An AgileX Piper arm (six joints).
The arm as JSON. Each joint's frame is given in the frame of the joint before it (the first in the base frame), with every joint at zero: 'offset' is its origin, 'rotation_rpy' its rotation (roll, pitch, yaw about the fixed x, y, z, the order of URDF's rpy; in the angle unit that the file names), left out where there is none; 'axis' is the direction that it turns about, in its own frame. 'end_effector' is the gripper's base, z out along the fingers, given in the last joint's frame.
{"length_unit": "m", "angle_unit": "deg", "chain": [
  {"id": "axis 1", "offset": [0.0, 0.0, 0.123], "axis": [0.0, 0.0, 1.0]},
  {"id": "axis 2", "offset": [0.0, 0.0, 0.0], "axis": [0.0, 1.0, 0.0]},
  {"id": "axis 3", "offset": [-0.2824, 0.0, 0.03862], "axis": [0.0, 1.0, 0.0]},
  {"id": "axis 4", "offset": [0.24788, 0.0, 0.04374], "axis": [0.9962, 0.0, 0.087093]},
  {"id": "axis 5", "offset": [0.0, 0.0, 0.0], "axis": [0.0, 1.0, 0.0]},
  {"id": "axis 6", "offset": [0.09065, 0.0, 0.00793], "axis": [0.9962, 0.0, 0.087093]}
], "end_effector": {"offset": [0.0, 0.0, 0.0], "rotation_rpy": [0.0, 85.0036, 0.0]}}
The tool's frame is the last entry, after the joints.
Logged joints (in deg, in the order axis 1, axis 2, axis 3, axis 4, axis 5, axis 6), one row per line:
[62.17, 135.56, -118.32, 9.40, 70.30, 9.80]
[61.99, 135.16, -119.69, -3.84, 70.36, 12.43]
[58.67, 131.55, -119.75, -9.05, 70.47, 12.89]
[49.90, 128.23, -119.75, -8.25, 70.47, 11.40]
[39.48, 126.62, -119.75, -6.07, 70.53, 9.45]
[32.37, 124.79, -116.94, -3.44, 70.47, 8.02]
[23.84, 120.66, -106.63, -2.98, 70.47, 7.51]
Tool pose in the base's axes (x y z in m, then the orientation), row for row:
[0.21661, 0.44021, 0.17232, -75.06, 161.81, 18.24]
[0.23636, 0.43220, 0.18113, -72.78, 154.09, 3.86]
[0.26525, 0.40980, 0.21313, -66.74, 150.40, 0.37]
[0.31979, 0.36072, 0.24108, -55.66, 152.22, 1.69]
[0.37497, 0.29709, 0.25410, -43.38, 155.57, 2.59]
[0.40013, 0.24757, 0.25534, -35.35, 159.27, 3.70]
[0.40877, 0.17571, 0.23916, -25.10, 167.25, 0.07]
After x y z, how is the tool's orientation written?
As a rotation vector, in degrees.
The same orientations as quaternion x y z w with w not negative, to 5 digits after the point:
[-0.41862, 0.90243, 0.10173, 0.00609]
[-0.42549, 0.90085, 0.02257, 0.08318]
[-0.40192, 0.90574, 0.00223, 0.13448]
[-0.33921, 0.92768, 0.01030, 0.15569]
[-0.26508, 0.95064, 0.01583, 0.16052]
[-0.21429, 0.96551, 0.02243, 0.14619]
[-0.14774, 0.98447, 0.00041, 0.09478]

